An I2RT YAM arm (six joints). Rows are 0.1 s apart.
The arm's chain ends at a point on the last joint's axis. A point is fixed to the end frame.
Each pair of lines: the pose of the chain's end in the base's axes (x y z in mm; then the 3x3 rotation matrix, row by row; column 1 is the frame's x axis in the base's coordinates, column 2 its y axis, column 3 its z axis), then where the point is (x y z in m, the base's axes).
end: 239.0, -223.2, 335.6; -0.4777, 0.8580, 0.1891; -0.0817, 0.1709, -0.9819; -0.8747, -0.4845, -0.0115
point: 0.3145 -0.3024 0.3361
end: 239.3, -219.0, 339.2; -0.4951, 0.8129, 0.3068; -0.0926, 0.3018, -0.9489; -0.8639, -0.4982, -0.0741
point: 0.3238 -0.2881 0.3329
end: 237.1, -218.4, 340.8; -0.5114, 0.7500, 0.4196; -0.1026, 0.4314, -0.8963; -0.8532, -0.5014, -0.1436
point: 0.3293 -0.2758 0.3276
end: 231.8, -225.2, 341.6; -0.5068, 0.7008, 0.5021; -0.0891, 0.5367, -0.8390; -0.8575, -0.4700, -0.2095
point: 0.3289 -0.2723 0.3241
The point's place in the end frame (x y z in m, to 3 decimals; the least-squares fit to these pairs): -0.030 0.051 0.092
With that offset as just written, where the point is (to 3 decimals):
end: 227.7, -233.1, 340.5; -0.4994, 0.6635, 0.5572; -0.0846, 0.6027, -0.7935; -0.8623, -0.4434, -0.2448
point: 0.328 -0.273 0.321
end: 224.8, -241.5, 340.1; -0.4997, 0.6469, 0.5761; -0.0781, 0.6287, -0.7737; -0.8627, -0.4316, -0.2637
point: 0.326 -0.278 0.320
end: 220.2, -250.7, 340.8; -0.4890, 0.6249, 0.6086; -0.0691, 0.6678, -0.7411; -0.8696, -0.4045, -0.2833
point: 0.323 -0.283 0.320
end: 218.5, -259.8, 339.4; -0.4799, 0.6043, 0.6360; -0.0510, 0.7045, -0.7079; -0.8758, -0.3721, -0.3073
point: 0.322 -0.287 0.318
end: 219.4, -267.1, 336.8; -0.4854, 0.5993, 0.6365; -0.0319, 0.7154, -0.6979; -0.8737, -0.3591, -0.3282
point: 0.323 -0.294 0.315
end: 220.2, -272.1, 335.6; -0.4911, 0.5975, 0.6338; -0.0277, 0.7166, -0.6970; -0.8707, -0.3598, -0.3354
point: 0.324 -0.299 0.313
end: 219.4, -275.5, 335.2; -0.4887, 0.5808, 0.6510; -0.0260, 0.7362, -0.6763; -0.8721, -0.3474, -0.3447
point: 0.324 -0.299 0.312
